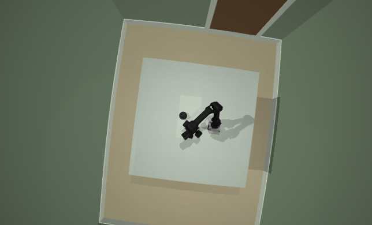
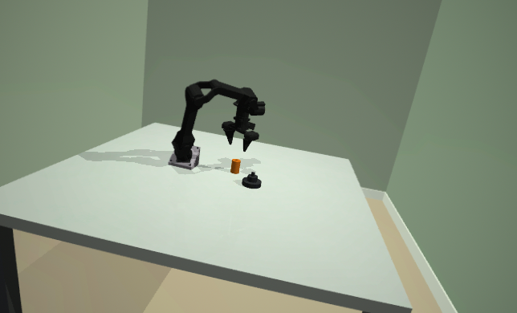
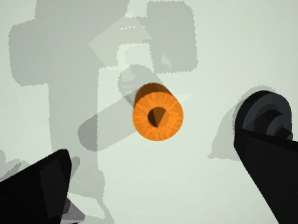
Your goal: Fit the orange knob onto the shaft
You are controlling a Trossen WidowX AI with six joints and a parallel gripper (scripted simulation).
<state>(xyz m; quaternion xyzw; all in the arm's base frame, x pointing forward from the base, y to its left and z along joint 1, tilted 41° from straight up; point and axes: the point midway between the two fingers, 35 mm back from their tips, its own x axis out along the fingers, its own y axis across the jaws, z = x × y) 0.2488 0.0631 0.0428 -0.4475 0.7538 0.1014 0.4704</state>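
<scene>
Now: gripper tip 1 cm to the left of the orange knob and 9 cm above it. From my gripper tip the other things lie so: round dark pedestal (9 cm ahead, 12 cm to the right, 9 cm below).
</scene>
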